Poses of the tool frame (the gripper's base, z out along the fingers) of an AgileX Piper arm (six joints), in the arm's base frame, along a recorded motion.
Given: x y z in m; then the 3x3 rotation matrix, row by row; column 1 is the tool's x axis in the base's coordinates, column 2 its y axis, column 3 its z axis. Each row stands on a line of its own.
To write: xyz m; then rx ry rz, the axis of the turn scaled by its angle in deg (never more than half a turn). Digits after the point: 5 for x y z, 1 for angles.
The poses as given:
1:
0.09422 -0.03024 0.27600
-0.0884 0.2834 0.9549
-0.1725 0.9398 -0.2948
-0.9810 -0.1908 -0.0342
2:
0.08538 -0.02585 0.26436
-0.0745 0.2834 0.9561
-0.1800 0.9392 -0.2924
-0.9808 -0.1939 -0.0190
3:
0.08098 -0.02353 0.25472
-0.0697 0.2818 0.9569
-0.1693 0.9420 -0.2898
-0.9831 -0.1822 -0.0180
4:
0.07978 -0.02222 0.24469
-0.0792 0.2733 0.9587
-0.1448 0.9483 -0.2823
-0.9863 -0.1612 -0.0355
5:
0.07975 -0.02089 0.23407
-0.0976 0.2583 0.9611
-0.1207 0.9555 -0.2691
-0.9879 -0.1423 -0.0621
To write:
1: 0.09422 -0.03024 0.27600 5.0 92.6 -21.8
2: 0.08538 -0.02585 0.26436 4.7 91.7 -21.9
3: 0.08098 -0.02353 0.25472 5.1 91.6 -21.3
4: 0.07978 -0.02222 0.24469 5.8 92.5 -19.9
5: 0.07975 -0.02089 0.23407 6.1 93.9 -18.3
